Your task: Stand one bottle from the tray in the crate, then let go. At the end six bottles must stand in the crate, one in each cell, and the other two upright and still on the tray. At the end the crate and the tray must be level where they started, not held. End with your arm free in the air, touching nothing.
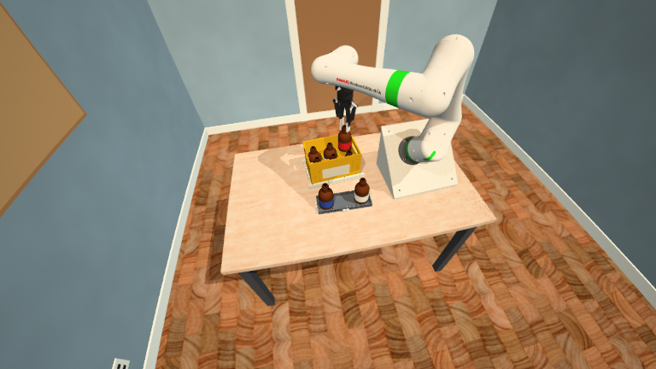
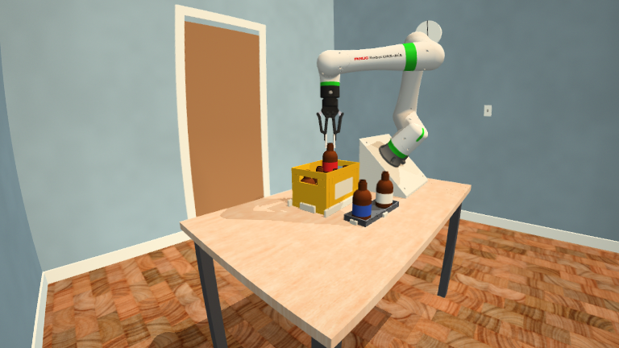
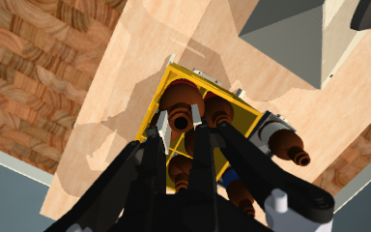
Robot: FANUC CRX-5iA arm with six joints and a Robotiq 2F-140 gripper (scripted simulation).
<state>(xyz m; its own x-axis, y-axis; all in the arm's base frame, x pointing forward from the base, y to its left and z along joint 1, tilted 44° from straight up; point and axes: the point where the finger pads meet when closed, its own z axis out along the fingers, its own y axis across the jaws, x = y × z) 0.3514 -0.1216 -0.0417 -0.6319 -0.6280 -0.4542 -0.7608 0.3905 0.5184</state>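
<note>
Right now my hand is 80 mm short of the yellow crate, 60 mm to the right of it and 190 mm above it. Round my hand: dark tray: 30 mm ahead, 290 mm to the left, 260 mm below; then blue-labelled bottle: 120 mm ahead, 300 mm to the left, 190 mm below.
</note>
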